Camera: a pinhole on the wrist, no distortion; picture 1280 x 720 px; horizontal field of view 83.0 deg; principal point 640.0 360.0 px. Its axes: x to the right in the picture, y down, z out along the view. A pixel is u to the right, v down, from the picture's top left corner.
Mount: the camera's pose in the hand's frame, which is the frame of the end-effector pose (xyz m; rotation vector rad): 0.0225 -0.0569 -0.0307 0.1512 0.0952 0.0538
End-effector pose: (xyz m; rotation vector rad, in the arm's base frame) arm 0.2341 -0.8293 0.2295 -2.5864 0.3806 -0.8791
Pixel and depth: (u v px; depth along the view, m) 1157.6 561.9 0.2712
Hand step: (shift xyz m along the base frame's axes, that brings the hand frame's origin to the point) 0.3290 -0.0174 -0.0387
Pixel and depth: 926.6 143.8 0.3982
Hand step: 0.4074 0.2040 -0.0255
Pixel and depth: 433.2 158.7 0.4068
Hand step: 0.2218 0.3242 -0.1877
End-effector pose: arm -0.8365 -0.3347 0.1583 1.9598 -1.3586 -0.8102
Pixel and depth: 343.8 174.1 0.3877
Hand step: -0.1680 0.1021 -0.3765
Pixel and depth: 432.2 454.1 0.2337
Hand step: -0.1303 0.0107 -0.1784
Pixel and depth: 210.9 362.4 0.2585
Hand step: -0.1531 0.0954 -0.2135
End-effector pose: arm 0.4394 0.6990 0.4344 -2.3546 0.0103 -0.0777
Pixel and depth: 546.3 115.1 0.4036
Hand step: 0.0334 0.4270 -0.0661
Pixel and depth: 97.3 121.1 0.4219
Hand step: -0.2247 0.4795 -0.0941
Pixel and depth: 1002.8 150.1 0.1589
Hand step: 0.1240 0.1606 0.0134
